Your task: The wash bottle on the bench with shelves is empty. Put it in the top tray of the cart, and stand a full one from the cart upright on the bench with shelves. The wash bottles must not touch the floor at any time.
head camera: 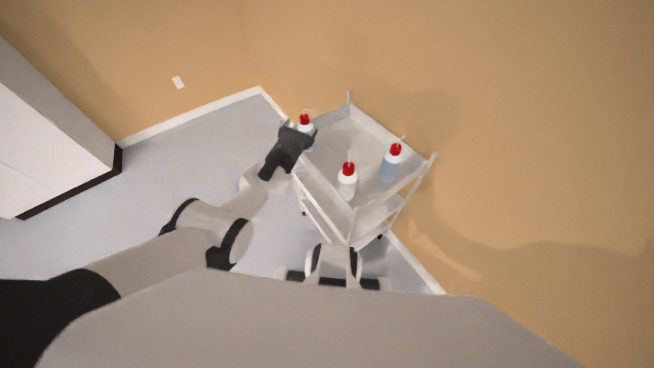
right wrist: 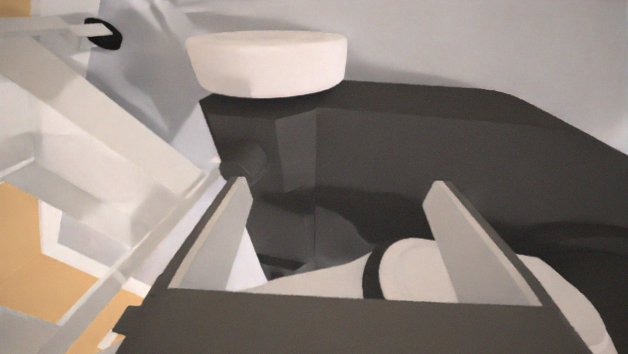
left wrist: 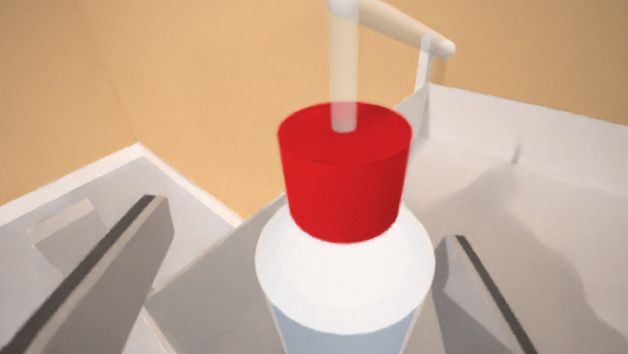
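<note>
A wash bottle with red cap and blue contents stands upright in the cart's top tray, near its left corner. My left gripper is open, its fingers on either side of this bottle and not closed on it. A second blue-filled bottle stands at the tray's right side. A bottle without visible blue contents stands near the tray's front corner. My right gripper is open and empty, low beside the cart. The bench with shelves cannot be made out.
The cart's tray wall runs close to the tan wall. Part of the cart frame shows at the left of the right wrist view. A white cabinet-like block with a dark base stands at the left. Grey floor lies between them.
</note>
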